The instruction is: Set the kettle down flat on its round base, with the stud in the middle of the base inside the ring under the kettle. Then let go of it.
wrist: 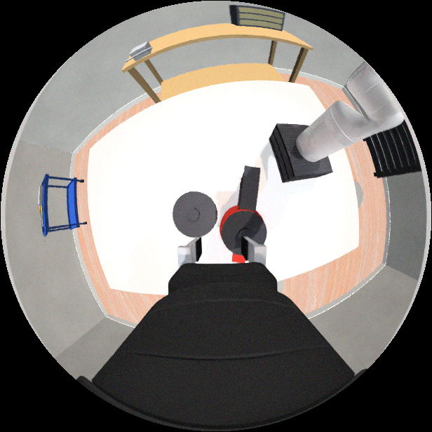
The picture shows: the gripper and a dark round base.
